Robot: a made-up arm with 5 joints.
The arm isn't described. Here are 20 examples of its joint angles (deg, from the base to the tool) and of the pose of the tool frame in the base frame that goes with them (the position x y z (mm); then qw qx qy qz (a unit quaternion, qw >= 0)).
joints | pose
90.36 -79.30 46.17 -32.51 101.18 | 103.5 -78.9 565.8 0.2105 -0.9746 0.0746 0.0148
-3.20 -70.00 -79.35 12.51 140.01 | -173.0 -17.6 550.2 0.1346 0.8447 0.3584 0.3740
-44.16 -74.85 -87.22 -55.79 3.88 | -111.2 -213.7 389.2 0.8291 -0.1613 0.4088 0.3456
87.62 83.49 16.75 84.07 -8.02 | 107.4 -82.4 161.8 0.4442 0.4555 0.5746 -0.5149
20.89 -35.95 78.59 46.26 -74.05 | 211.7 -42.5 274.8 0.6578 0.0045 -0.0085 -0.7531
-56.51 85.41 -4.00 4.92 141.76 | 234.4 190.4 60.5 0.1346 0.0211 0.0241 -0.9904
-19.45 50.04 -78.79 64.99 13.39 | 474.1 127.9 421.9 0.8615 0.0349 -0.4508 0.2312
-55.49 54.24 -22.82 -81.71 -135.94 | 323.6 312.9 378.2 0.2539 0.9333 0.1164 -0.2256
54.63 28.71 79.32 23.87 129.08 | 130.5 -37.9 220.1 0.7572 0.3575 -0.0029 0.5467
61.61 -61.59 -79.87 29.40 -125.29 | -1.4 194.6 607.6 0.0162 0.5379 -0.8210 0.1906
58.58 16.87 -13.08 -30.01 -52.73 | 293.5 -310.8 493.2 0.2873 -0.0227 -0.8488 -0.4433
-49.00 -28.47 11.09 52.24 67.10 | 260.8 175.1 474.4 0.4873 -0.0617 -0.4587 0.7405
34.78 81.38 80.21 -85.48 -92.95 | 162.8 -41.9 172.4 0.4154 0.0613 -0.1042 -0.9015
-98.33 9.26 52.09 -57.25 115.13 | 67.7 275.4 324.9 0.1936 0.0831 0.6763 -0.7059
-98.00 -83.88 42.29 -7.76 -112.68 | 96.7 80.9 558.9 0.3433 0.8980 0.2700 -0.0527
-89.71 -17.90 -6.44 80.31 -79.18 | 109.2 229.5 472.9 0.9540 0.2919 -0.0212 0.0645
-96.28 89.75 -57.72 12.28 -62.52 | 64.9 391.4 152.9 0.8881 0.3832 -0.0621 0.2461
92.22 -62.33 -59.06 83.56 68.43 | 107.0 77.9 615.5 0.4279 -0.8814 -0.1724 -0.1011
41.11 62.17 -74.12 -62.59 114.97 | 382.5 -244.0 491.5 0.1095 -0.9641 -0.2289 0.0782
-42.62 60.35 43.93 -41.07 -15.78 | 253.8 133.3 135.1 0.9514 0.1179 -0.1994 0.2027
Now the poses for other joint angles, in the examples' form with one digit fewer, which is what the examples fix.
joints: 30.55 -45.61 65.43 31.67 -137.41
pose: 257 -92 338 0.076 0.270 -0.190 -0.941
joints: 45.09 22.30 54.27 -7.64 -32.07
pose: 254 -151 213 0.753 -0.016 -0.182 -0.632
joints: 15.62 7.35 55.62 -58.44 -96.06
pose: 365 -75 324 0.398 0.451 -0.507 -0.618
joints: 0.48 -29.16 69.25 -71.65 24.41
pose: 317 -4 424 0.480 -0.167 -0.857 0.090
